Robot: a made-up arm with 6 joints. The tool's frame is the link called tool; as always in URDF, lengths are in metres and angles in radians. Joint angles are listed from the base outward.
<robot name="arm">
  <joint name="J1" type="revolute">
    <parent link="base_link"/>
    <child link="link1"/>
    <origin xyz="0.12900 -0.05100 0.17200"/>
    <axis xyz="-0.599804 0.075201 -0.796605"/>
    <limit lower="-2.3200" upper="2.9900"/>
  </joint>
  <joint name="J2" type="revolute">
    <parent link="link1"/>
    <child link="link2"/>
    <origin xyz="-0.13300 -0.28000 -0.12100"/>
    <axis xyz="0 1 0"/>
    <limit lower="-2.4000" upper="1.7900"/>
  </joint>
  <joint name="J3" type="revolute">
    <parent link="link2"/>
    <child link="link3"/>
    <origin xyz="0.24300 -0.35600 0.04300"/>
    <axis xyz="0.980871 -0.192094 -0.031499"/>
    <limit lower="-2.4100" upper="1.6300"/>
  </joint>
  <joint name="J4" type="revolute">
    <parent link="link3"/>
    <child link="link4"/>
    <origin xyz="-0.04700 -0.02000 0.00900"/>
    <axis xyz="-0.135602 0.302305 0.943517"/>
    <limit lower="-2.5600" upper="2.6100"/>
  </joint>
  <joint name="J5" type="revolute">
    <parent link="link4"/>
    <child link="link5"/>
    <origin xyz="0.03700 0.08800 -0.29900"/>
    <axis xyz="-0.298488 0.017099 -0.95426"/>
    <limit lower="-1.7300" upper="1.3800"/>
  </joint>
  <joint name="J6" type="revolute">
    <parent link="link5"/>
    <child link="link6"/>
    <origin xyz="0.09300 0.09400 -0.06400"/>
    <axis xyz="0 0 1"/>
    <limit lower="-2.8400" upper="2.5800"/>
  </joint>
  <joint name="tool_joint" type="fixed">
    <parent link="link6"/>
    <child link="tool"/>
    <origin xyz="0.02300 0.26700 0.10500" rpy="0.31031 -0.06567 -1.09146"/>
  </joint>
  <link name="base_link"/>
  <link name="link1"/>
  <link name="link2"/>
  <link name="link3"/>
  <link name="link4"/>
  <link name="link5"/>
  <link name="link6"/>
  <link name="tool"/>
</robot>
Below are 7 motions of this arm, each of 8 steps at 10 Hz.
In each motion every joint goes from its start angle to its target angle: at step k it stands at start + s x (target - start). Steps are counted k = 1, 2, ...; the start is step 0. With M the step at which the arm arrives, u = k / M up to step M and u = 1 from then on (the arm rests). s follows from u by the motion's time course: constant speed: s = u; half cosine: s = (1 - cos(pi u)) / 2; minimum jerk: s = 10 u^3 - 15 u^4 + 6 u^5.
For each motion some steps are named. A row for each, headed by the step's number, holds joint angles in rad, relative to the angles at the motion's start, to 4 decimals.
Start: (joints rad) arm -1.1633 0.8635 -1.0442 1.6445 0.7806 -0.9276
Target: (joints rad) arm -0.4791 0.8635 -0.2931 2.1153 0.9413 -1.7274
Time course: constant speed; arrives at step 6
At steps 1, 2, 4, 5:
1: 0.1140 0.0000 0.1252 0.0785 0.0268 -0.1333
2: 0.2281 0.0000 0.2504 0.1569 0.0536 -0.2666
4: 0.4561 0.0000 0.5007 0.3139 0.1071 -0.5332
5: 0.5702 0.0000 0.6259 0.3923 0.1339 -0.6665

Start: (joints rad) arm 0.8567 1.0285 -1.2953 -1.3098 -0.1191 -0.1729
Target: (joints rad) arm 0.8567 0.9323 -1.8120 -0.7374 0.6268 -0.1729
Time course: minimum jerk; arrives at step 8
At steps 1, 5, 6, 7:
1: 0.0000 -0.0015 -0.0083 0.0092 0.0120 0.0000
5: 0.0000 -0.0697 -0.3745 0.4149 0.5406 0.0000
6: 0.0000 -0.0862 -0.4632 0.5131 0.6687 0.0000
7: 0.0000 -0.0947 -0.5084 0.5632 0.7339 0.0000

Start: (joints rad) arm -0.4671 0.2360 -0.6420 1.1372 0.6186 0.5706
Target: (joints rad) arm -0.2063 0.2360 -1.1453 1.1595 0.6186 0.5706
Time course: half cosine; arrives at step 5
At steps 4, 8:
4: 0.2359 0.0000 -0.4552 0.0202 0.0000 0.0000
8: 0.2608 0.0000 -0.5033 0.0223 0.0000 0.0000

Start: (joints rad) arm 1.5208 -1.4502 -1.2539 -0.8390 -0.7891 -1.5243
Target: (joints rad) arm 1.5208 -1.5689 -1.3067 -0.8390 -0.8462 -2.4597
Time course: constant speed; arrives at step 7
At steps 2, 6, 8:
2: 0.0000 -0.0339 -0.0151 0.0000 -0.0163 -0.2673
6: 0.0000 -0.1017 -0.0453 0.0000 -0.0489 -0.8018
8: 0.0000 -0.1187 -0.0528 0.0000 -0.0571 -0.9354

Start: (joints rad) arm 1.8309 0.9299 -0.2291 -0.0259 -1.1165 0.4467
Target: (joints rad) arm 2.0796 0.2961 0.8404 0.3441 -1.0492 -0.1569
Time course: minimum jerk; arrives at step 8
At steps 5, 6, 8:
5: 0.1803 -0.4594 0.7752 0.2682 0.0488 -0.4375
6: 0.2230 -0.5682 0.9588 0.3317 0.0603 -0.5411
8: 0.2487 -0.6338 1.0695 0.3700 0.0673 -0.6036

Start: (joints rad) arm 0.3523 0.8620 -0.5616 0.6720 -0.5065 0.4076
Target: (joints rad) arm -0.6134 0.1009 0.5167 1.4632 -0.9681 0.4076
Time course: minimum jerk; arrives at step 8
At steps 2, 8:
2: -0.1000 -0.0788 0.1116 0.0819 -0.0478 0.0000
8: -0.9657 -0.7611 1.0783 0.7912 -0.4616 0.0000

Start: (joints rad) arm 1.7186 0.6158 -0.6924 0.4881 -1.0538 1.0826
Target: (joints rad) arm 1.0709 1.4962 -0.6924 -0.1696 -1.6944 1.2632
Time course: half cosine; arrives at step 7
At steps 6, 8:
6: -0.6156 0.8368 0.0000 -0.6251 -0.6089 0.1717
8: -0.6477 0.8804 0.0000 -0.6577 -0.6406 0.1806

